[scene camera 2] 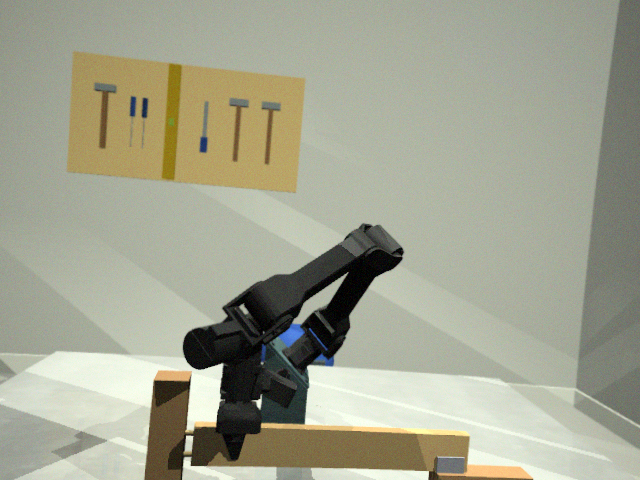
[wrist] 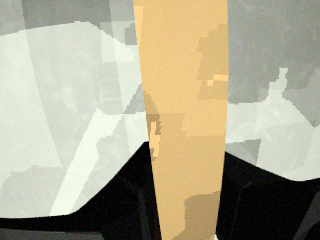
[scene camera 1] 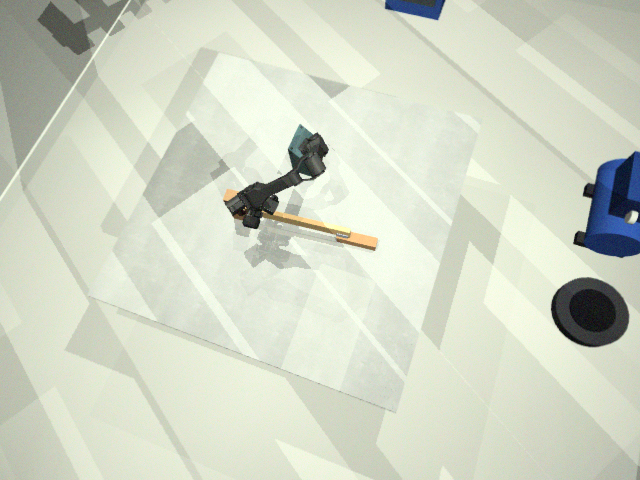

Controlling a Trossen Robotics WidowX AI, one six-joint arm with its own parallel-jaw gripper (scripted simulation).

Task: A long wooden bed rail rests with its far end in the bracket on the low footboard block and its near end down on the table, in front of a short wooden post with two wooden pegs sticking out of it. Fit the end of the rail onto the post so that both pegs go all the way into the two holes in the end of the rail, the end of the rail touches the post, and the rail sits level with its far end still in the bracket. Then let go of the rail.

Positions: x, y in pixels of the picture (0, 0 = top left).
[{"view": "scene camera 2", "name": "my gripper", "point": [234, 456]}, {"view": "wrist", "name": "my gripper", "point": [170, 146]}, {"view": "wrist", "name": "wooden bed rail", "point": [183, 59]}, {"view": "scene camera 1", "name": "wooden bed rail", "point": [277, 216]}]
